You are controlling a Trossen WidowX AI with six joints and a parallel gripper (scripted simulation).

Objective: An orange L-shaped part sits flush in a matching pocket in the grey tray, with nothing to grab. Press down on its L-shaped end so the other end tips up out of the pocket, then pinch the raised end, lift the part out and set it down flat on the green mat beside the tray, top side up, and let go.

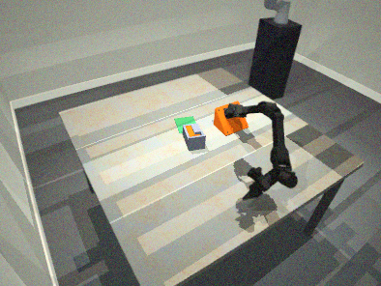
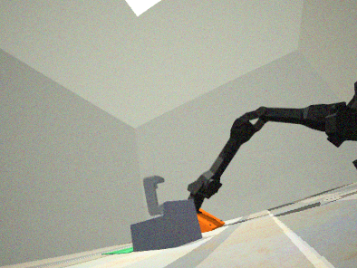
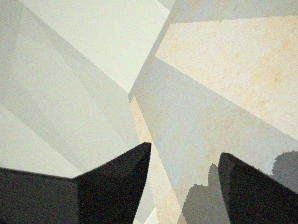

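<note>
Right now the orange L-shaped part is 10 mm behind my gripper tip, 490 mm to the right of it and 30 mm below it. Also, from my gripper tip: green mat 40 mm behind, 650 mm to the right, 90 mm below.
</note>
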